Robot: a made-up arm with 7 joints. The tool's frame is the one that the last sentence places.
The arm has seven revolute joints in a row. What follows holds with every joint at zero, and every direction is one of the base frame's.
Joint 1 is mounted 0.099 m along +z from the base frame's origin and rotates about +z.
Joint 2 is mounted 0.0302 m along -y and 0.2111 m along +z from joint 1 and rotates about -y.
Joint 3 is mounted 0.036 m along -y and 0.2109 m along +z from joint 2 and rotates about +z.
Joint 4 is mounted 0.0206 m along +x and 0.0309 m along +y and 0.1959 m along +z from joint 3 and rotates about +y.
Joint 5 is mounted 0.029 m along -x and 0.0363 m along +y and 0.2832 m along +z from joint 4 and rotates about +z.
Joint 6 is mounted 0.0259 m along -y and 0.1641 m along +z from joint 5 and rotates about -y.
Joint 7 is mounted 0.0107 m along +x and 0.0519 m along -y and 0.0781 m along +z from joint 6 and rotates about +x.
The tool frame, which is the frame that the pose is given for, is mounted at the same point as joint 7; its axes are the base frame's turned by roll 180, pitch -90 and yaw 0 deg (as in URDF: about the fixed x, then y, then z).
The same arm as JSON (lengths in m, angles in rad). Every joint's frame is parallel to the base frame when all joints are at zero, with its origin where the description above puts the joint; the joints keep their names.
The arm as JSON. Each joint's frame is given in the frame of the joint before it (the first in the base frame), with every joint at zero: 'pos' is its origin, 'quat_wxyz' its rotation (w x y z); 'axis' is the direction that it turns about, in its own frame. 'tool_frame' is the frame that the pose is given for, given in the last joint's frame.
{
  "length_unit": "m",
  "angle_unit": "rad",
  "joints": [
    {
      "joint": "joint 1",
      "pos": [
        0.0,
        0.0,
        0.099
      ],
      "quat_wxyz": [
        1.0,
        0.0,
        0.0,
        0.0
      ],
      "axis": [
        0.0,
        0.0,
        1.0
      ]
    },
    {
      "joint": "joint 2",
      "pos": [
        0.0,
        -0.0302,
        0.2111
      ],
      "quat_wxyz": [
        1.0,
        0.0,
        0.0,
        0.0
      ],
      "axis": [
        0.0,
        -1.0,
        0.0
      ]
    },
    {
      "joint": "joint 3",
      "pos": [
        0.0,
        -0.036,
        0.2109
      ],
      "quat_wxyz": [
        1.0,
        0.0,
        0.0,
        0.0
      ],
      "axis": [
        0.0,
        0.0,
        1.0
      ]
    },
    {
      "joint": "joint 4",
      "pos": [
        0.0206,
        0.0309,
        0.1959
      ],
      "quat_wxyz": [
        1.0,
        0.0,
        0.0,
        0.0
      ],
      "axis": [
        0.0,
        1.0,
        0.0
      ]
    },
    {
      "joint": "joint 5",
      "pos": [
        -0.029,
        0.0363,
        0.2832
      ],
      "quat_wxyz": [
        1.0,
        0.0,
        0.0,
        0.0
      ],
      "axis": [
        0.0,
        0.0,
        1.0
      ]
    },
    {
      "joint": "joint 6",
      "pos": [
        0.0,
        -0.0259,
        0.1641
      ],
      "quat_wxyz": [
        1.0,
        0.0,
        0.0,
        0.0
      ],
      "axis": [
        0.0,
        -1.0,
        0.0
      ]
    },
    {
      "joint": "joint 7",
      "pos": [
        0.0107,
        -0.0519,
        0.0781
      ],
      "quat_wxyz": [
        1.0,
        0.0,
        0.0,
        0.0
      ],
      "axis": [
        1.0,
        0.0,
        0.0
      ]
    }
  ],
  "tool_frame": {
    "pos": [
      0.0,
      0.0,
      0.0
    ],
    "quat_wxyz": [
      0.0,
      0.707107,
      0.0,
      0.707107
    ]
  }
}

